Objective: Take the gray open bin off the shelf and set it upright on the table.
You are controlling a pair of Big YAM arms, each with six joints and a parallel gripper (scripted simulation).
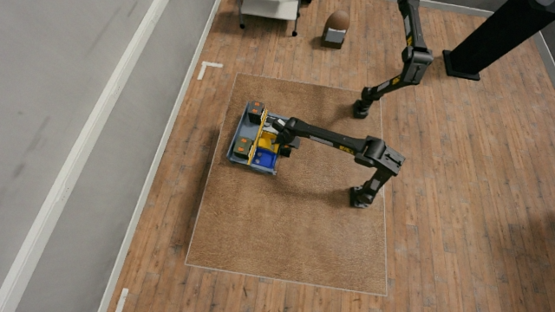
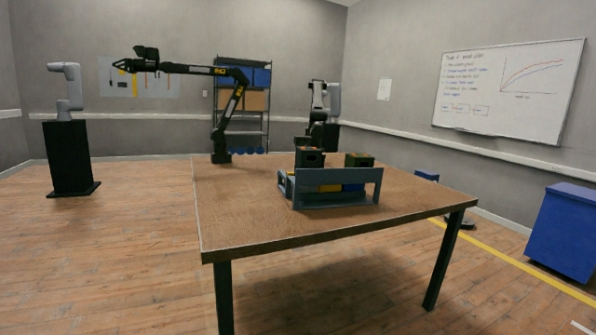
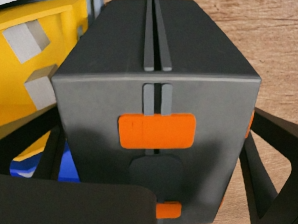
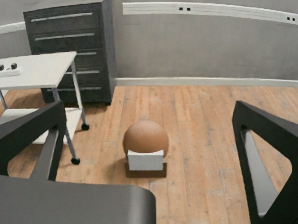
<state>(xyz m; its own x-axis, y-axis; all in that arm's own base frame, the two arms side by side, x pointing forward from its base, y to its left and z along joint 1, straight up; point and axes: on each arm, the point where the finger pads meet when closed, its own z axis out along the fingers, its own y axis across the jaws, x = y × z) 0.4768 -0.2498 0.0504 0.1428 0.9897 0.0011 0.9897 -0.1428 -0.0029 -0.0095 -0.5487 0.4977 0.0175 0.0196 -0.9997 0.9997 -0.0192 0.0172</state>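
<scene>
Right now the yellow bin is 13 cm ahead of my left hand, 5 cm below it and 2 cm to the right of it. From my left hand the other things lie so: gray open bin (13 cm to the right, 12 cm ahead, 5 cm below); blue-gray shelf (16 cm ahead, 3 cm below, 2 cm to the right); blue bin (15 cm ahead, 10 cm to the left, 5 cm below).
</scene>
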